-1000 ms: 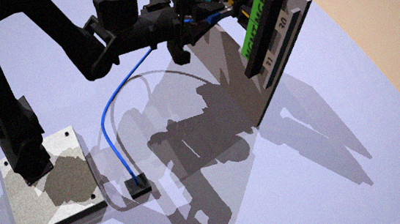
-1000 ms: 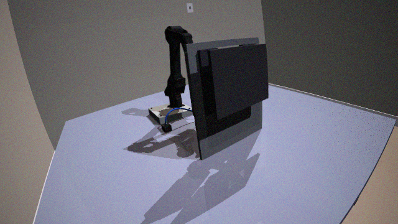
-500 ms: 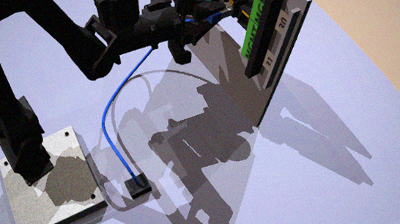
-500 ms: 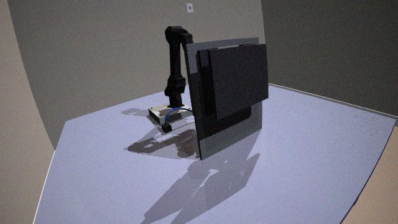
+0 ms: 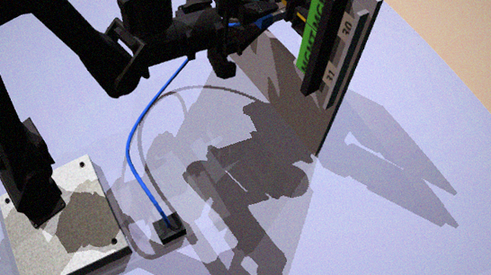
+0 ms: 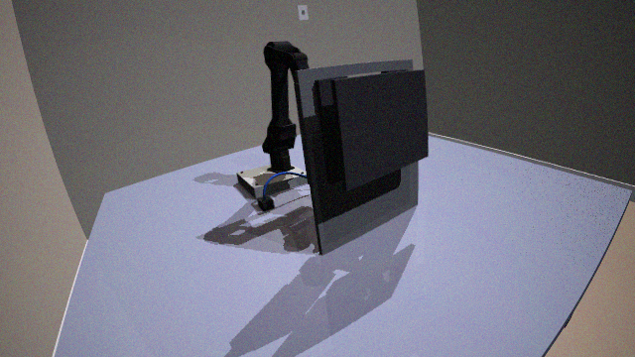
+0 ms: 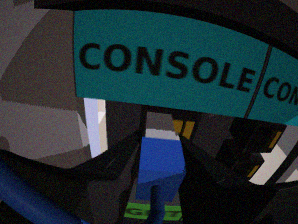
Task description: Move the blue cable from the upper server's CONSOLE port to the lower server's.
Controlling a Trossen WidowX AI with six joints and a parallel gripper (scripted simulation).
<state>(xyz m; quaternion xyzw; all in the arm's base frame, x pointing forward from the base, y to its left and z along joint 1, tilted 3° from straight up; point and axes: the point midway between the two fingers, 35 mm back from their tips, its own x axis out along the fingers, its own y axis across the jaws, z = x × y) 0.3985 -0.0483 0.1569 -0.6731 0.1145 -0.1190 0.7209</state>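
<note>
The blue plug lies right at my gripper tip. The rest, counted from my gripper tip: black anchor block: 29 cm behind, 10 cm to the right, 17 cm below.
</note>
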